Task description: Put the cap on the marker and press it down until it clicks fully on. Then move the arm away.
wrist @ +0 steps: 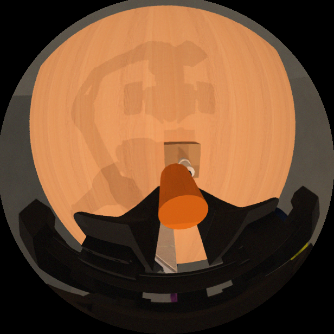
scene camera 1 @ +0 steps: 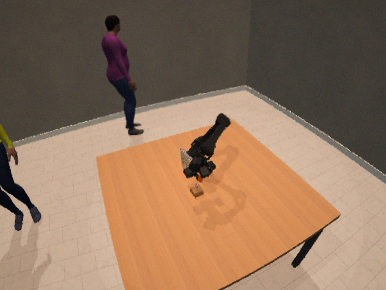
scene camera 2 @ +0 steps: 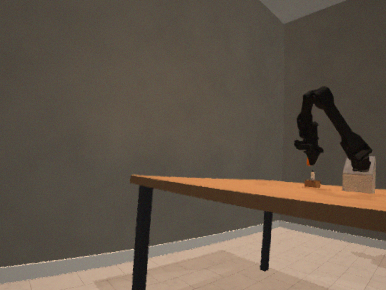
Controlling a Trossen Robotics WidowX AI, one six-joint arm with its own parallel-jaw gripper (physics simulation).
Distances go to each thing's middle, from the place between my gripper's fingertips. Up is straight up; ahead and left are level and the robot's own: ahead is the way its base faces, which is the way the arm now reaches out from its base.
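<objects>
The brown block [wrist: 190, 150] is 10 cm below my hand and 2 cm to the right of it. As for the orange cap [wrist: 181, 205], I find it 2 cm above my hand and 1 cm ahead of it. Going by their middles, the cap is the nearest to my hand of the things named here.
</objects>
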